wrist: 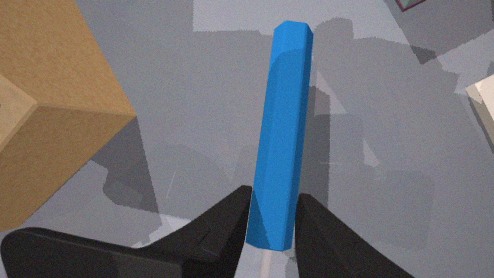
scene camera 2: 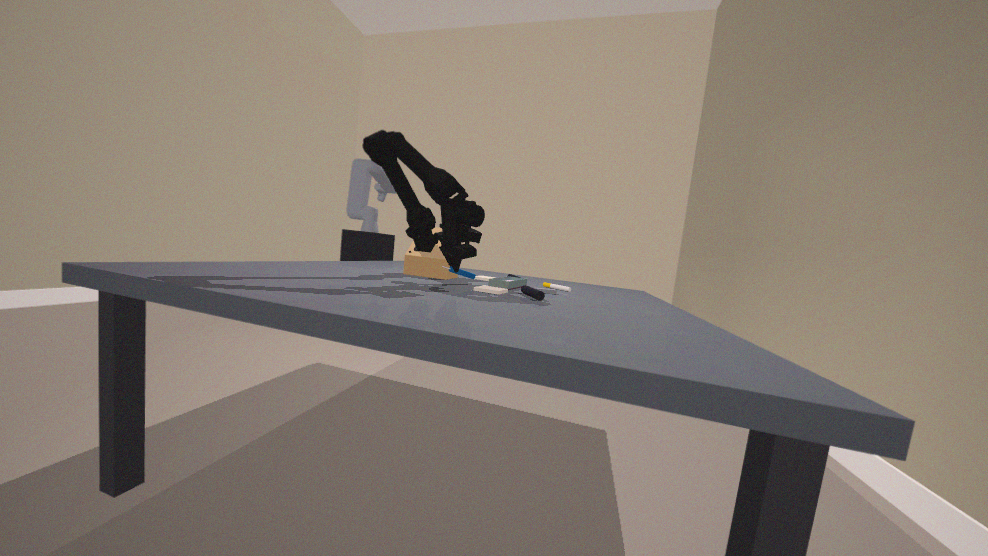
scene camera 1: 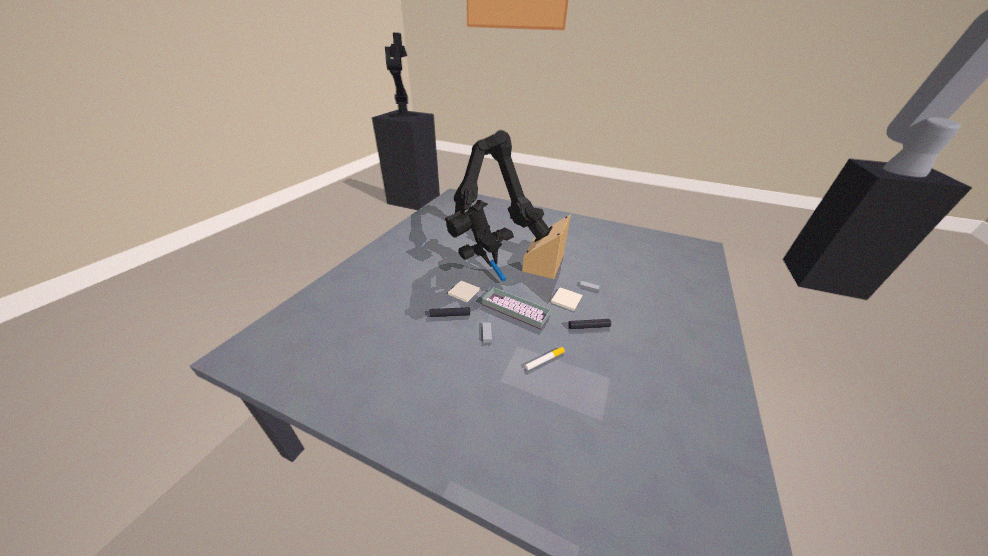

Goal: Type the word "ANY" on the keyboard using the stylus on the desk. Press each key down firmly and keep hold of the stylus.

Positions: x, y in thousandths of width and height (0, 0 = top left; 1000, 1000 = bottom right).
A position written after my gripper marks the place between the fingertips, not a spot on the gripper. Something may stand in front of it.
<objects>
my gripper: wrist 554, 718; scene camera 2 460, 487; scene camera 1 499, 478
</objects>
